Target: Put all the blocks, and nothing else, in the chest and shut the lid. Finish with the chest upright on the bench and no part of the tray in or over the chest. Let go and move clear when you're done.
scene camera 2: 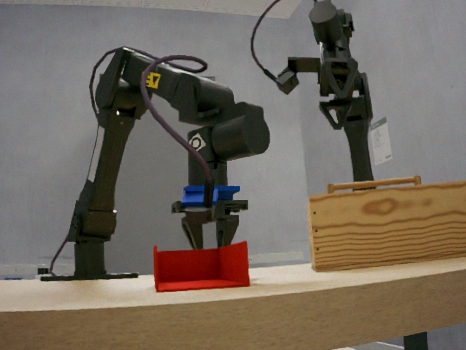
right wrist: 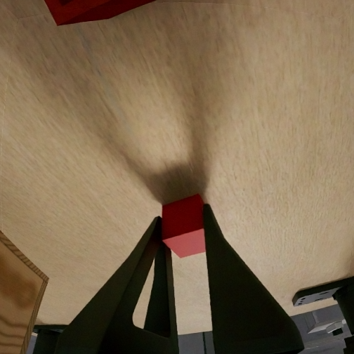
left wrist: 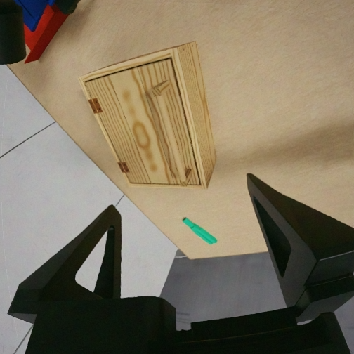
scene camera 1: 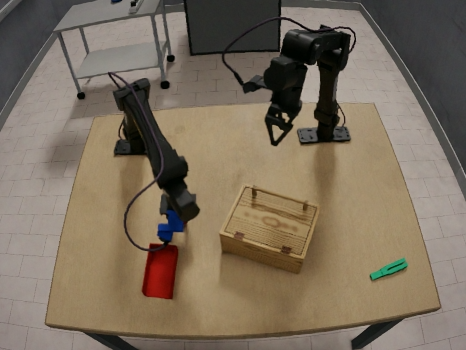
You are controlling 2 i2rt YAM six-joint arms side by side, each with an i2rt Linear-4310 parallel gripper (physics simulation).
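Places are measured from the left arm's base along level axes (x up, y right, z ahead), in metres.
Pixels of known places: left gripper, fingertip midpoint: point(scene camera 2: 339, 114) point(scene camera 1: 278, 137); left arm's base, link origin: point(scene camera 1: 324, 135); right arm's base, link origin: point(scene camera 2: 90, 279) point(scene camera 1: 139, 147).
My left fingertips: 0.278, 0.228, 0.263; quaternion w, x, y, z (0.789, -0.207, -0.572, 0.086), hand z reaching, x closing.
Observation:
For each thing: its top centre in the pictures, then the offset to it from my left fingertips, as dx, dy, dz. Level surfaces: height alone.
- red tray, top centre: point(scene camera 2: 192, 247) point(scene camera 1: 158, 268) -0.238, +0.346, +0.228
- green clothespin-like piece, top centre: point(scene camera 1: 389, 268) -0.266, -0.320, +0.298
- bench, surface height: dx -0.278
A red block point(right wrist: 184, 222) shows in the right wrist view between the fingertips of my right gripper point(scene camera 2: 209, 247) point(right wrist: 184, 216), which touch its two sides. I cannot tell whether it rests on the bench. The wooden chest point(scene camera 1: 272, 220) point(scene camera 2: 385, 230) point(left wrist: 142, 135) point(right wrist: 15, 295) stands upright with its lid shut. The red tray point(scene camera 1: 161, 272) point(scene camera 2: 190, 267) point(left wrist: 44, 36) point(right wrist: 95, 10) looks empty and lies apart from the chest, at its left in scene camera 1. My left gripper point(scene camera 1: 276, 142) point(scene camera 2: 340, 112) point(left wrist: 178, 195) is open and empty, high behind the chest. The chest's inside is hidden.
A green clothespin-like piece point(scene camera 1: 389, 270) point(left wrist: 200, 231) lies on the bench point(scene camera 1: 350, 175), right of the chest in scene camera 1. A blue part point(scene camera 1: 172, 221) point(scene camera 2: 210, 195) sits on my right wrist. A grey trolley stands behind the bench.

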